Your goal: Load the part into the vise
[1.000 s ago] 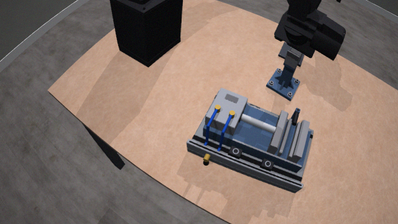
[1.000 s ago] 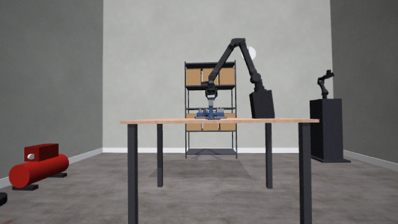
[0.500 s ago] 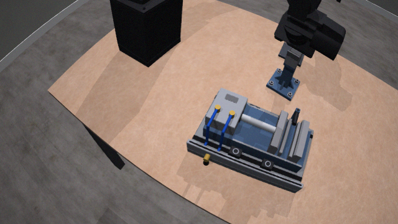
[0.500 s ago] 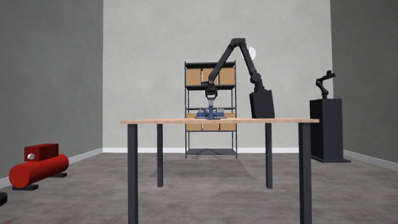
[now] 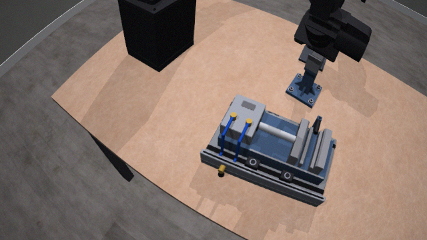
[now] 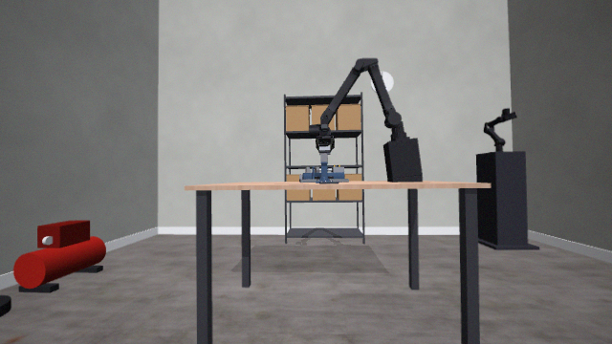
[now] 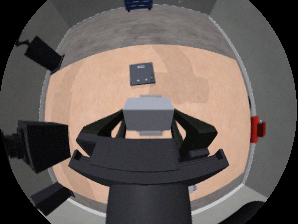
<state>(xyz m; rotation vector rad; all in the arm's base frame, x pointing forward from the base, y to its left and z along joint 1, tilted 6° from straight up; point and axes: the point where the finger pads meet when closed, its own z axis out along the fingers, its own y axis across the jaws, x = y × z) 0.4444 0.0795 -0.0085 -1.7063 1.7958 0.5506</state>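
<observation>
My hand is 1 cm above the grey part. From my hand the other things lie so: grey plate 18 cm below, 16 cm to the left, 1 cm behind; then moving jaw 22 cm to the right, 10 cm below, 4 cm ahead; then work stop 17 cm to the right, 9 cm below, 7 cm ahead.
</observation>
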